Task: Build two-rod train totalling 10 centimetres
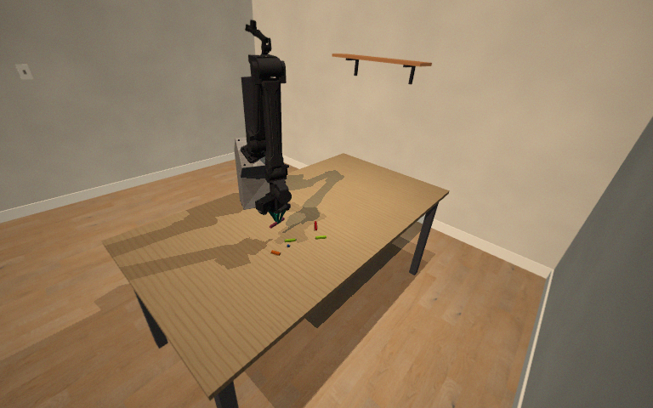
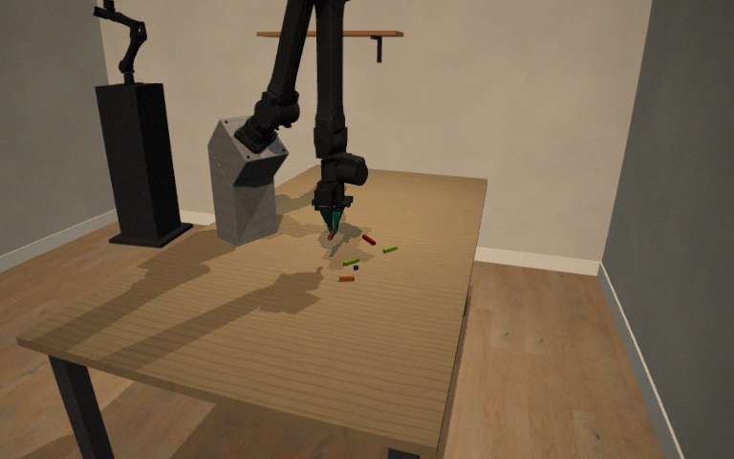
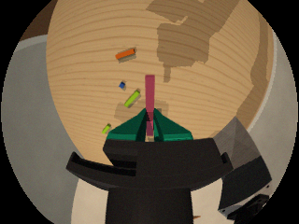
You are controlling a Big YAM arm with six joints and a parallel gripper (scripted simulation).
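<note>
The blue rod is 110 mm below my hand and 60 mm ahead of it. Also, from my hand: pink rod 10 mm to the right; then orange rod 110 mm below, 70 mm to the right, 50 mm ahead; then red rod 200 mm to the left, 110 mm below, 60 mm ahead.
</note>
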